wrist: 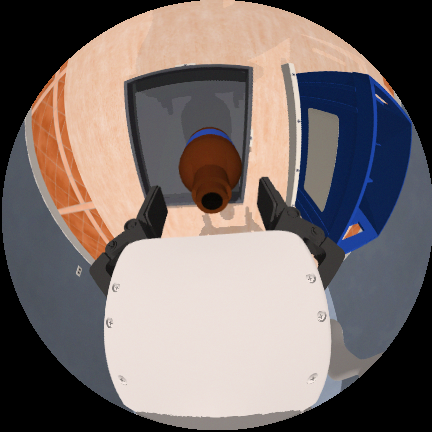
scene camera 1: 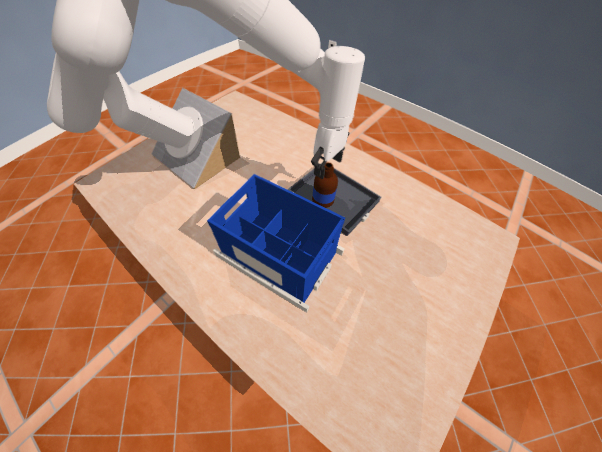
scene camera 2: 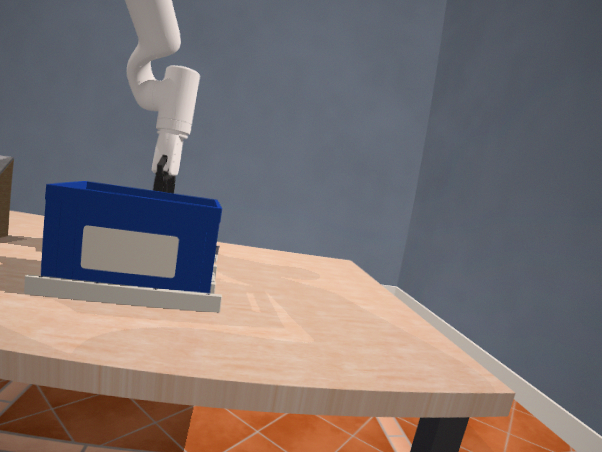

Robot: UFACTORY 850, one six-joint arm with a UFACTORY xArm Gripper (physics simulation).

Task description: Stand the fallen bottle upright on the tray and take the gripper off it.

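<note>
A brown bottle (scene camera 1: 326,186) (wrist: 210,162) with a blue band stands upright on the dark grey tray (scene camera 1: 368,207) (wrist: 250,95), toward the tray's side near the blue crate. In scene camera 2 the bottle and the tray do not show behind the crate. My gripper (scene camera 1: 330,161) (wrist: 209,193) is open, with its fingers wide apart on either side of the bottle's neck. In the wrist view there is a gap between the neck and each finger, and neither finger touches it. In scene camera 2 the black fingers show partly above the crate's rim.
A blue crate (scene camera 1: 265,260) (scene camera 2: 130,210) (wrist: 350,150) with compartments stands beside the tray, with light rails (scene camera 1: 260,280) (scene camera 2: 122,296) (wrist: 295,130) along its base. The arm's grey wedge-shaped mount (scene camera 1: 210,117) is at the back left of the table (scene camera 1: 425,325).
</note>
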